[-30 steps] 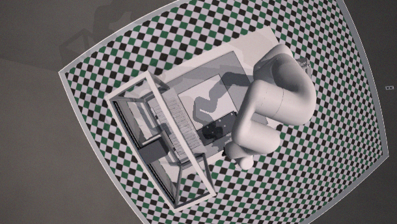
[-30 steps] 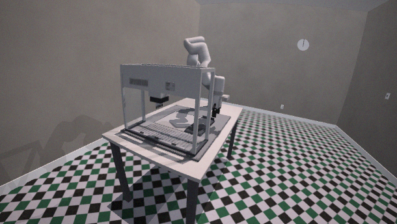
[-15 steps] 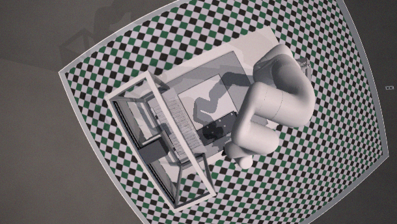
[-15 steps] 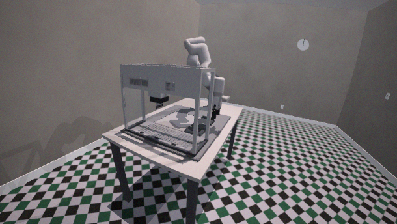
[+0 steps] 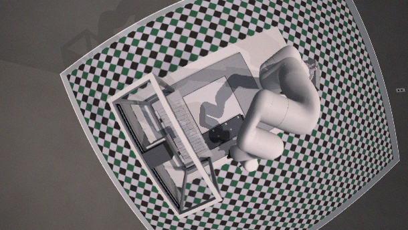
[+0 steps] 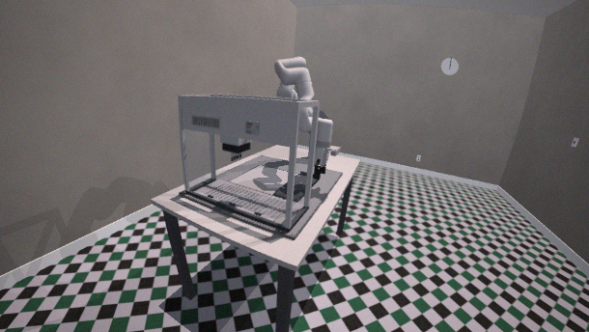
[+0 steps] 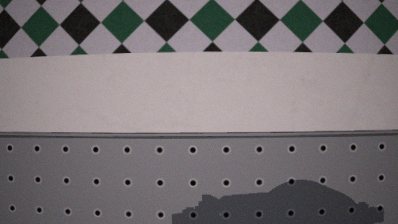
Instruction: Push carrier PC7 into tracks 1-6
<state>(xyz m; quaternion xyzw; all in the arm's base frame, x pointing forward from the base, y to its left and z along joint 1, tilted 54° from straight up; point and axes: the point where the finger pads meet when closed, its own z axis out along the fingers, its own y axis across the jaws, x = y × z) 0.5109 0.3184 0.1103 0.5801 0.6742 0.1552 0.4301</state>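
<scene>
Now: hand 110 mm to the left of the carrier PC7 and 80 mm above it.
</scene>
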